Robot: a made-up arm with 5 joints. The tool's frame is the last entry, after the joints.
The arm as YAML. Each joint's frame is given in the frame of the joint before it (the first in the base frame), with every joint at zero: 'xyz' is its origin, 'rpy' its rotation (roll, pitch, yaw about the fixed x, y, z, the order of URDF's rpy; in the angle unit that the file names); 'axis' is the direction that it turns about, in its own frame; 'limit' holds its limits. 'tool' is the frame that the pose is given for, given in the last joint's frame.
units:
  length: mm
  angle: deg
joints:
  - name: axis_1
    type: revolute
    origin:
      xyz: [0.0, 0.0, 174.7]
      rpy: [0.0, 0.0, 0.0]
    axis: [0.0, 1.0, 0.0]
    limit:
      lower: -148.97
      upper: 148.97
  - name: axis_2
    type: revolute
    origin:
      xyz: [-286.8, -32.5, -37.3]
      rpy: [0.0, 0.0, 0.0]
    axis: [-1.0, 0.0, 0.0]
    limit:
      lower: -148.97
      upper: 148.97
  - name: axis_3
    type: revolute
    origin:
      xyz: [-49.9, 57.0, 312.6]
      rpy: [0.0, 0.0, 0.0]
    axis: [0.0, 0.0, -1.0]
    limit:
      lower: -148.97
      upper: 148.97
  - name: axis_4
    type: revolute
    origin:
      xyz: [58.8, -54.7, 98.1]
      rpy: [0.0, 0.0, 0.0]
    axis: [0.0, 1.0, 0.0]
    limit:
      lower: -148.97
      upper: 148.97
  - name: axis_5
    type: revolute
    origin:
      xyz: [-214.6, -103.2, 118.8]
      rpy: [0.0, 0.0, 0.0]
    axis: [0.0, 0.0, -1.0]
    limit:
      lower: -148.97
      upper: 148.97
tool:
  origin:
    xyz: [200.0, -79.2, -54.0]
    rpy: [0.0, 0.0, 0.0]
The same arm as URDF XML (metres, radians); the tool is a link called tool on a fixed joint. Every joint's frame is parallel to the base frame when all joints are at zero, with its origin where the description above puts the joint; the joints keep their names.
<robot name="arm">
<joint name="tool_joint" type="fixed"><parent link="link5"/><child link="tool"/><origin xyz="0.2 -0.0792 -0.054"/></joint>
<joint name="axis_5" type="revolute"><parent link="link4"/><child link="link5"/><origin xyz="-0.2146 -0.1032 0.1188"/><axis xyz="0 0 -1"/><limit lower="-2.6" upper="2.6"/></joint>
<joint name="axis_4" type="revolute"><parent link="link3"/><child link="link4"/><origin xyz="0.0588 -0.0547 0.0981"/><axis xyz="0 1 0"/><limit lower="-2.6" upper="2.6"/></joint>
<joint name="axis_3" type="revolute"><parent link="link2"/><child link="link3"/><origin xyz="-0.0499 0.057 0.3126"/><axis xyz="0 0 -1"/><limit lower="-2.6" upper="2.6"/></joint>
<joint name="axis_2" type="revolute"><parent link="link1"/><child link="link2"/><origin xyz="-0.2868 -0.0325 -0.0373"/><axis xyz="-1 0 0"/><limit lower="-2.6" upper="2.6"/></joint>
<joint name="axis_1" type="revolute"><parent link="base_link"/><child link="link1"/><origin xyz="0 0 0.1747"/><axis xyz="0 1 0"/><limit lower="-2.6" upper="2.6"/></joint>
<link name="base_link"/>
<link name="link1"/>
<link name="link2"/>
<link name="link3"/>
<link name="link4"/>
<link name="link5"/>
<link name="tool"/>
</robot>

